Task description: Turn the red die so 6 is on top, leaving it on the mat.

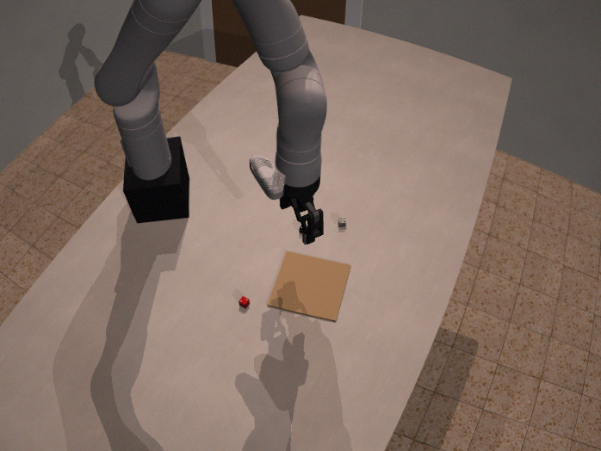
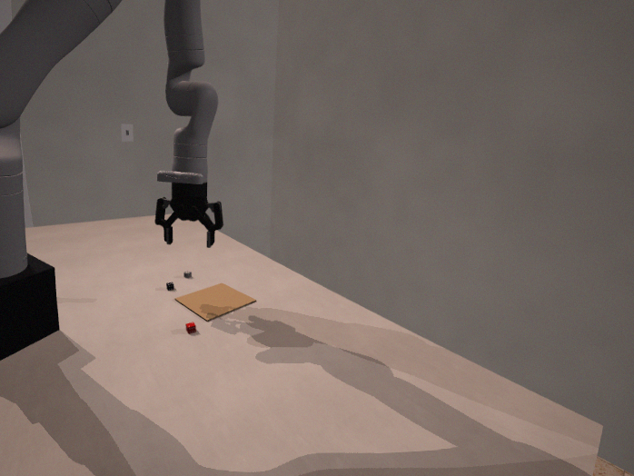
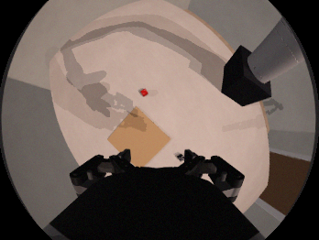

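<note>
The red die lies 140 mm below my hand, 130 mm to the right of it and 50 mm behind it. Round my hand: black die 140 mm below, 90 mm to the left, 30 mm behind; grey die 150 mm to the left, 140 mm below, 40 mm ahead; tan mat 140 mm below, 40 mm ahead, 30 mm to the right.
</note>
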